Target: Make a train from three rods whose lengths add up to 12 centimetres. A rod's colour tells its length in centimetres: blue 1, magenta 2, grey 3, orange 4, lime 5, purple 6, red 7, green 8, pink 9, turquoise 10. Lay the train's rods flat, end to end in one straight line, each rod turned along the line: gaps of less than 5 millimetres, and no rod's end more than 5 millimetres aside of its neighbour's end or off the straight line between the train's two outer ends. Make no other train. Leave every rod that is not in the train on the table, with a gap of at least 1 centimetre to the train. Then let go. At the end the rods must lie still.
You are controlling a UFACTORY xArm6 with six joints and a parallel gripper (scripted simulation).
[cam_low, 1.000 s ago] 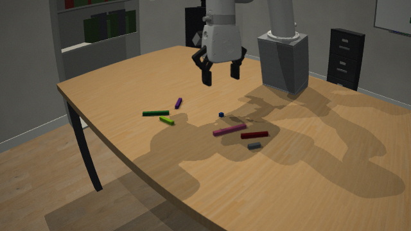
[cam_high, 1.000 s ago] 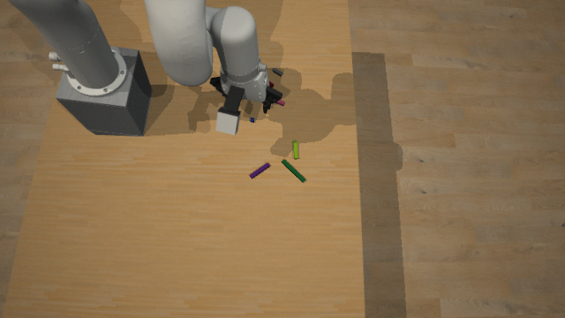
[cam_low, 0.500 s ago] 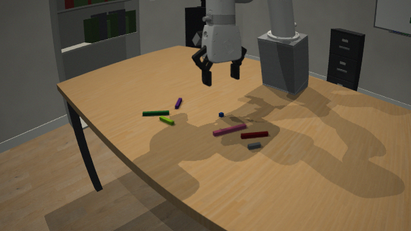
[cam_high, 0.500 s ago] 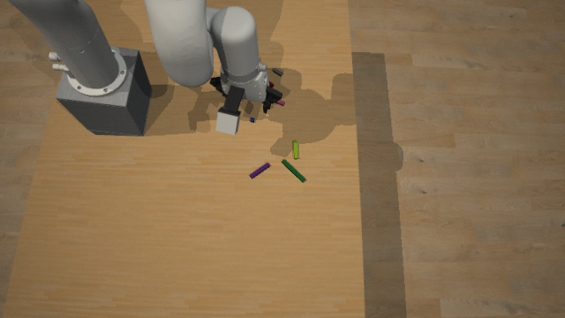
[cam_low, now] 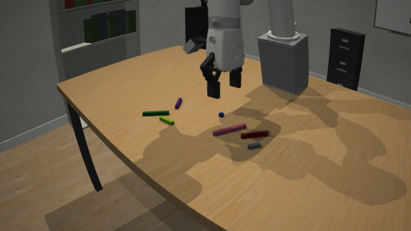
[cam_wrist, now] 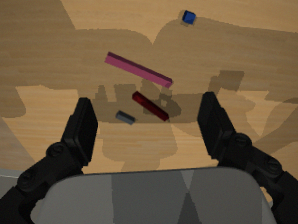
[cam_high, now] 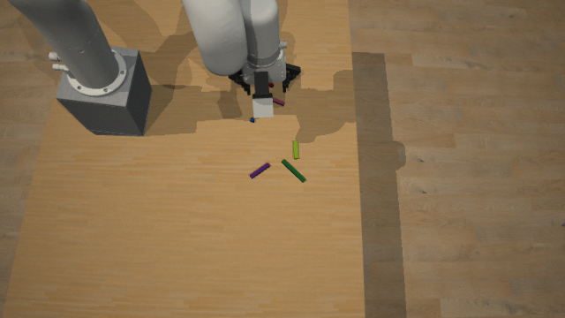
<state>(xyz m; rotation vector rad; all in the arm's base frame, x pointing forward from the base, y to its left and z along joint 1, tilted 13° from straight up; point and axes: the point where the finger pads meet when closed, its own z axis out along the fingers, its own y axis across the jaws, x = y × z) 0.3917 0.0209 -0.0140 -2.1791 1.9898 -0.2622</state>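
The grey rod is 11 cm to the left of my hand, 10 cm below it and 3 cm ahead of it. Also, from my hand: pink rod: 10 cm below, 2 cm to the left, 1 cm ahead; then blue rod: 10 cm below, 5 cm to the right, 4 cm behind; then red rod: 10 cm below, 9 cm to the left, 1 cm behind.
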